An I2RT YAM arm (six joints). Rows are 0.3 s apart.
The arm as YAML. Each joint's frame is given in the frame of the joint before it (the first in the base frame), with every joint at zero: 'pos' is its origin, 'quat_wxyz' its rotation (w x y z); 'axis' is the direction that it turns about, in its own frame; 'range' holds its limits. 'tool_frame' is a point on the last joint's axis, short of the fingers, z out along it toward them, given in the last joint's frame.
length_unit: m
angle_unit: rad
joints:
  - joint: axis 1
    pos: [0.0, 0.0, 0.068]
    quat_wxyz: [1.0, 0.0, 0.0, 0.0]
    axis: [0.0, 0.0, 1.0]
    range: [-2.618, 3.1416]
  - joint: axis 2
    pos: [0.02, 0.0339, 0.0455]
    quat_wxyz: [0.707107, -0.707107, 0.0, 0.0]
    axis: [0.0, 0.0, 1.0]
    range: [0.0, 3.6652]
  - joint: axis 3
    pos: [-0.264, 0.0, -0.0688]
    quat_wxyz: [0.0, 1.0, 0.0, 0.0]
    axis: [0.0, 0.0, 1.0]
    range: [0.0, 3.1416]
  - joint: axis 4
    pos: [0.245, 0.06, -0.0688]
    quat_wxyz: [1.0, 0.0, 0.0, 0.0]
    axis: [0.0, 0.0, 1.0]
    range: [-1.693, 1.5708]
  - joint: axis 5
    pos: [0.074, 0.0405, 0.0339]
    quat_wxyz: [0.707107, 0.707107, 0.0, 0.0]
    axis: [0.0, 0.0, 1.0]
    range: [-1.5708, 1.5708]
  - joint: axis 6
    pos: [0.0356, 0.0, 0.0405]
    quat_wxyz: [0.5, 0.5, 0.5, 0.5]
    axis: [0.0, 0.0, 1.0]
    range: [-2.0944, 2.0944]
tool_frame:
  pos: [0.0, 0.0, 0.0]
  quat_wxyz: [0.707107, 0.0, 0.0, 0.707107]
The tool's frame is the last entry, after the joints.
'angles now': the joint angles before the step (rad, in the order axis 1, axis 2, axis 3, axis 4, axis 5, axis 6). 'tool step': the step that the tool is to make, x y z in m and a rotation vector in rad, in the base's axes. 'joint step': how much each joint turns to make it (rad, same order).
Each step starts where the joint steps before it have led.
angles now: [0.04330 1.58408 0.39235 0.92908 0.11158 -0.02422]
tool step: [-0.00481 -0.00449 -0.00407 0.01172 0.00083 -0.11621]
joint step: [-0.00190 0.00307 -0.02098 0.01680 0.10720 0.04196]
